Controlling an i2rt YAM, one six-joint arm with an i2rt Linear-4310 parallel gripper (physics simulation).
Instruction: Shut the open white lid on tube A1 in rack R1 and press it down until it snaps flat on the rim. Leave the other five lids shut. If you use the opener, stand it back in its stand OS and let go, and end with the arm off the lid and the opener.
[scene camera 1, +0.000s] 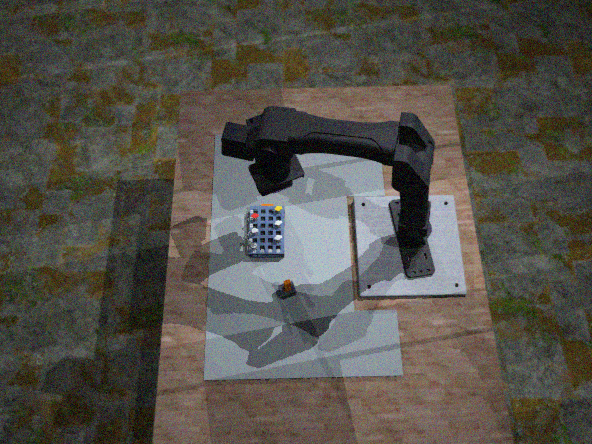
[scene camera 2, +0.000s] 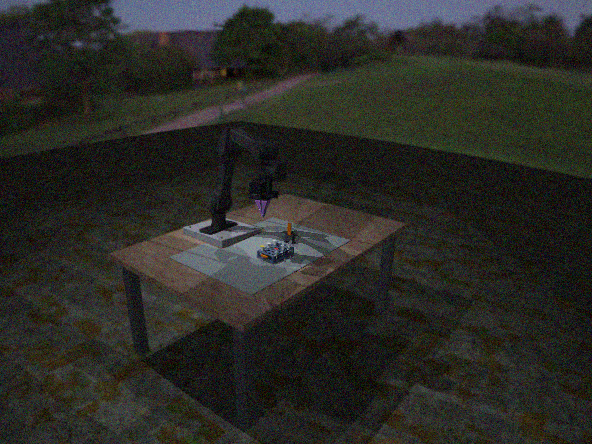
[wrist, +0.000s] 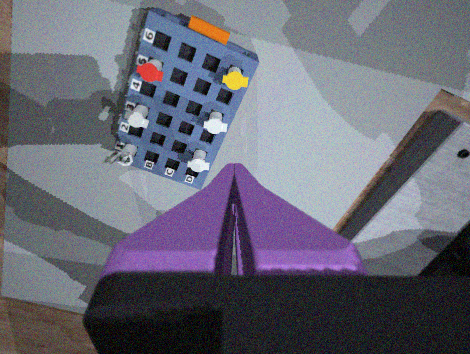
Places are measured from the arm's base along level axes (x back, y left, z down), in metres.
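Where they show: gripper, between the fingertips: (scene camera 1: 277, 189) (scene camera 2: 263, 217) (wrist: 234, 176); arm's base, origin of its link: (scene camera 1: 411, 237) (scene camera 2: 218, 228).
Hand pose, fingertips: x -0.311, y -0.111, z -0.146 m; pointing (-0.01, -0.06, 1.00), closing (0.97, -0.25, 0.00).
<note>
Each offset is from my fingertips to the top centre of the thing. "spot": to the spot under its first point. Level surfaces: height alone.
The blue rack R1 @(dx -0.037, dy +0.032, dz +0.102 m) (scene camera 1: 266, 240) (scene camera 2: 270, 257) (wrist: 165, 107) lies on the grey mat, with an orange strip on its row 6 end. Tube A1 @(spot: dx -0.071, dy +0.075, dz +0.123 m) (wrist: 129, 153) stands in the corner hole at row 1, column A; its lid @(dx -0.081, dy +0.076, dz +0.107 m) (wrist: 112, 156) stands open, sticking out past the rack's edge. The other five lids look shut: a red lid @(dx -0.062, dy +0.003, dz +0.118 m) (wrist: 150, 72), a yellow lid @(dx -0.001, dy -0.007, dz +0.118 m) (wrist: 235, 80) and several white ones (wrist: 138, 119) (wrist: 215, 125) (wrist: 198, 164). The orange opener @(dx -0.011, dy +0.193, dz +0.082 m) (scene camera 1: 287, 285) (scene camera 2: 289, 229) stands upright in its dark stand (scene camera 1: 286, 292). My gripper (scene camera 2: 263, 215) (wrist: 234, 176) is shut, empty, high above the mat.
The grey mat @(dz +0.166 m) (scene camera 1: 240, 360) (scene camera 2: 255, 285) lies on the wooden table @(dz +0.169 m) (scene camera 1: 280, 410) (scene camera 2: 210, 305). The arm's pale base plate (scene camera 1: 380, 280) (wrist: 430, 185) is on the right in scene camera 1. The arm reaches over the mat beyond the rack's orange-strip end.
</note>
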